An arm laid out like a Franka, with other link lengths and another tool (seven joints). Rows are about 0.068 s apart.
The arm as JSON. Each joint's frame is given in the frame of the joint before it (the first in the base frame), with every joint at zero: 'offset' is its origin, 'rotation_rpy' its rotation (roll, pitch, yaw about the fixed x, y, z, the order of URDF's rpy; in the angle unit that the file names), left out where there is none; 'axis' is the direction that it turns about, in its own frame. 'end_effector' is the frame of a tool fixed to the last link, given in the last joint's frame.
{
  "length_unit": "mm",
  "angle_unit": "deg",
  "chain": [
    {
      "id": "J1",
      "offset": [
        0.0,
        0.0,
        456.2
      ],
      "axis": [
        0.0,
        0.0,
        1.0
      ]
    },
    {
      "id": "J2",
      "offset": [
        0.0,
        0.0,
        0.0
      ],
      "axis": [
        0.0,
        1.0,
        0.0
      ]
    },
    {
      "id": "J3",
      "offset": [
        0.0,
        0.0,
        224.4
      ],
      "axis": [
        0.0,
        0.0,
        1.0
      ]
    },
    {
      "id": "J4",
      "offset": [
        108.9,
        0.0,
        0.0
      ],
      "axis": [
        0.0,
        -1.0,
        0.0
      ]
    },
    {
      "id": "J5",
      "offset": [
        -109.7,
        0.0,
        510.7
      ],
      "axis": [
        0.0,
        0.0,
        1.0
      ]
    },
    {
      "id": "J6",
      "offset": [
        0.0,
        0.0,
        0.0
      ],
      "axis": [
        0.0,
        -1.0,
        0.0
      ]
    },
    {
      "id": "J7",
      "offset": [
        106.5,
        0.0,
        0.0
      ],
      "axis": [
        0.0,
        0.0,
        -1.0
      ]
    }
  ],
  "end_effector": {
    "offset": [
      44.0,
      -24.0,
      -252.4
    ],
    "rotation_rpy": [
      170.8,
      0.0,
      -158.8
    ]
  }
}
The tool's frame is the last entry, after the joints.
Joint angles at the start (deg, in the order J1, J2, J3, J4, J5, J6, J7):
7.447 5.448 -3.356 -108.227 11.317 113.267 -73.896
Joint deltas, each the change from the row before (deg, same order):
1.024 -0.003 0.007 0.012 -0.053 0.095 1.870
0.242 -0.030 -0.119 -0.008 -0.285 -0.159 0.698
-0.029 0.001 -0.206 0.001 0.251 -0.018 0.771
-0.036 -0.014 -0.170 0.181 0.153 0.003 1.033
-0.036 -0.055 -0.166 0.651 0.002 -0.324 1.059
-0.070 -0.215 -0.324 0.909 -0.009 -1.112 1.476
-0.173 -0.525 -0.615 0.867 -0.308 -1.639 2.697
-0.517 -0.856 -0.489 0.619 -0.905 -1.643 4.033
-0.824 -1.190 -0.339 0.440 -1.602 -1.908 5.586
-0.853 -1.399 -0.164 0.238 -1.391 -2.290 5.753
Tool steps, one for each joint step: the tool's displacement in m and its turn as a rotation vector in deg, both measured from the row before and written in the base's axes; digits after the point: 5 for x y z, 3 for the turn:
-0.00073 0.01267 0.00013 -0.070 0.213 -0.806
-0.00061 0.00045 -0.00045 -0.280 0.230 -0.423
0.00100 -0.00297 0.00012 0.197 0.166 -1.091
0.00226 -0.00293 0.00231 0.127 -0.009 -1.283
0.00363 -0.00295 0.00735 0.038 -0.201 -1.184
0.00251 -0.00542 0.01057 0.057 0.231 -1.640
0.00160 -0.01241 0.01263 -0.211 0.675 -3.038
0.00106 -0.01848 0.01357 -0.742 0.782 -4.400
-0.00084 -0.02439 0.01465 -1.382 1.053 -5.905
-0.00472 -0.02218 0.01444 -1.199 1.364 -6.038

